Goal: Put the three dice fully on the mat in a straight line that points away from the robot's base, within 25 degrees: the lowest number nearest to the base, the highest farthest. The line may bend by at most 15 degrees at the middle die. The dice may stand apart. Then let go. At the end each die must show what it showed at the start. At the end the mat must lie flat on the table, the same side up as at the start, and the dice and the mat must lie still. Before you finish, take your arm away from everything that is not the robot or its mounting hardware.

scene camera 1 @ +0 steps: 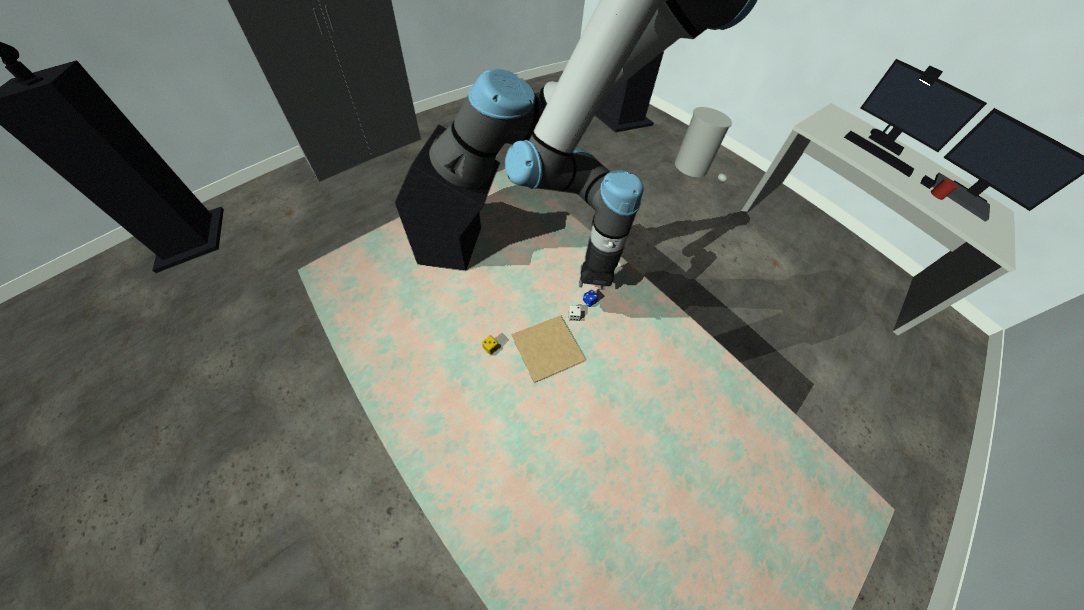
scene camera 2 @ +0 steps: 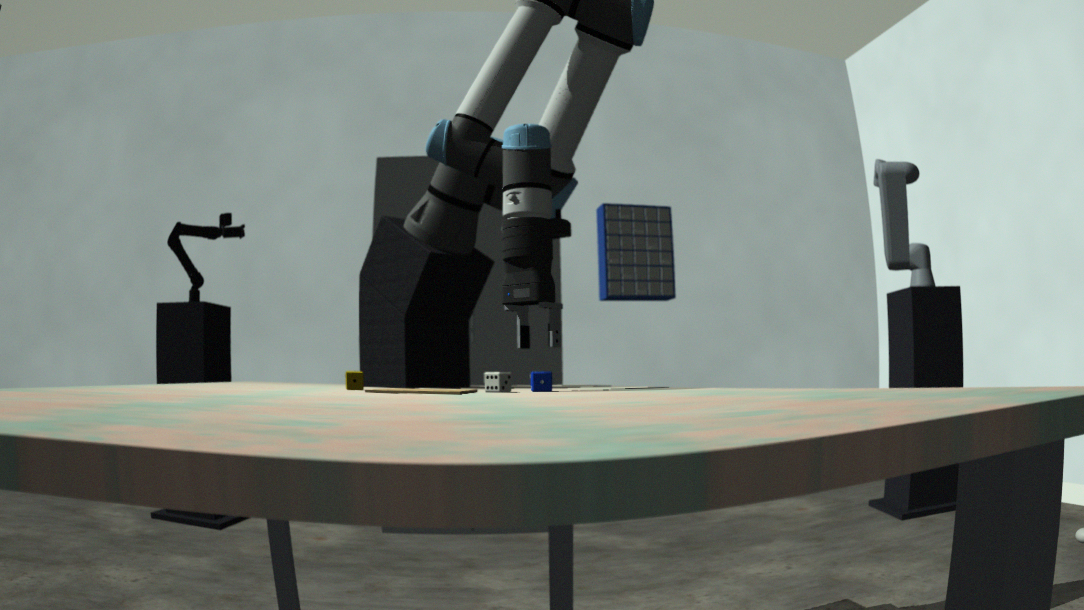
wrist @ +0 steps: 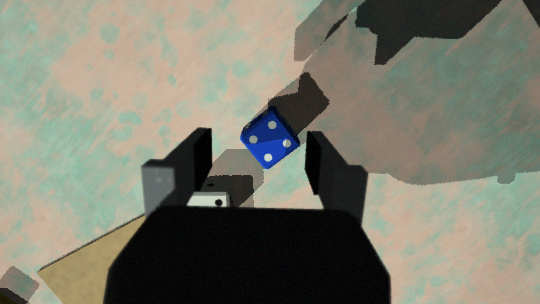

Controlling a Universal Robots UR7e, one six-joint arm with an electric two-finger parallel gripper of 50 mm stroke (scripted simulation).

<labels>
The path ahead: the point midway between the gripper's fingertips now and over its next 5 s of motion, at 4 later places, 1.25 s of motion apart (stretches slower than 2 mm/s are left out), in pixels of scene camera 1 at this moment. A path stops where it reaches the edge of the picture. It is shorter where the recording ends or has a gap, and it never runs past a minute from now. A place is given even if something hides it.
My gripper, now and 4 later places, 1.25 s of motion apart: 591, 285; 596, 268; 581, 285; 578, 291; 579, 297
</labels>
